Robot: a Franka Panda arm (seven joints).
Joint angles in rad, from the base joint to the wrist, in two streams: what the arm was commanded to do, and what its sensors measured. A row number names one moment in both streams.
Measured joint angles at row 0:
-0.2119, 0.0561, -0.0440, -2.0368, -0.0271, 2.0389, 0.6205
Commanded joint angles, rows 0 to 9:
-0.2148, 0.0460, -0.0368, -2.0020, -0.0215, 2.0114, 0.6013
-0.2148, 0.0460, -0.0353, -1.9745, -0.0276, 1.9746, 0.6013
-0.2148, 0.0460, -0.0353, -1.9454, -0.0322, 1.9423, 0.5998
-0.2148, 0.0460, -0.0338, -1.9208, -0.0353, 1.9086, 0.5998
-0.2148, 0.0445, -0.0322, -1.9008, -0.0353, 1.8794, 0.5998
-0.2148, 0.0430, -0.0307, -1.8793, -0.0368, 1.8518, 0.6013
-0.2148, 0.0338, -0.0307, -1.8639, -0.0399, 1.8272, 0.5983
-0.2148, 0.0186, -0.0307, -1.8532, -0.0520, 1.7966, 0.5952
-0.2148, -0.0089, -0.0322, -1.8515, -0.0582, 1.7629, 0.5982
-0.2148, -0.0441, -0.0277, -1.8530, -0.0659, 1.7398, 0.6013
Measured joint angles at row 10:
-0.2111, 0.0315, -0.0405, -1.8697, -0.0372, 1.8262, 0.6123
